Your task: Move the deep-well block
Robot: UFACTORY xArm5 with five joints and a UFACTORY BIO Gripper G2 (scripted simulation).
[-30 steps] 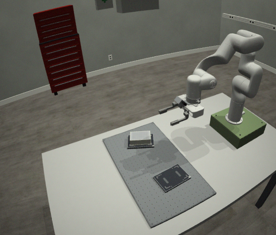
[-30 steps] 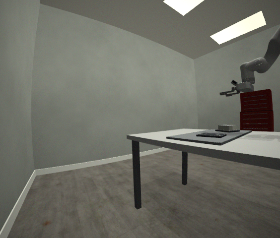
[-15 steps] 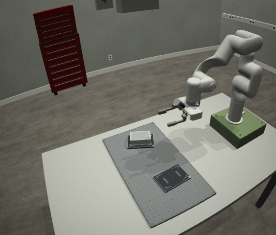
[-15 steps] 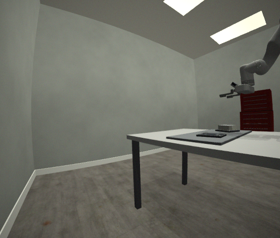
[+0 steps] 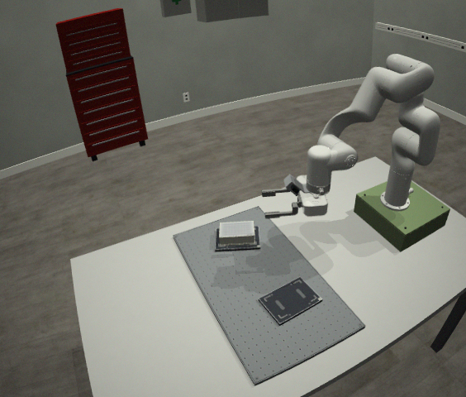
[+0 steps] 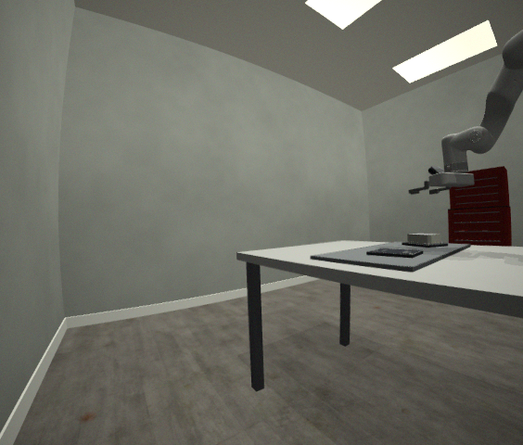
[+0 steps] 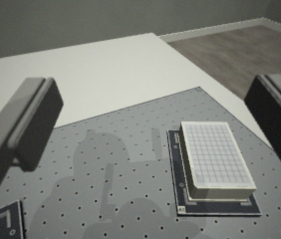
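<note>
My hand is 5 cm short of the white 96-well deep-well block, 15 cm to the left of it and 20 cm above it.
</note>
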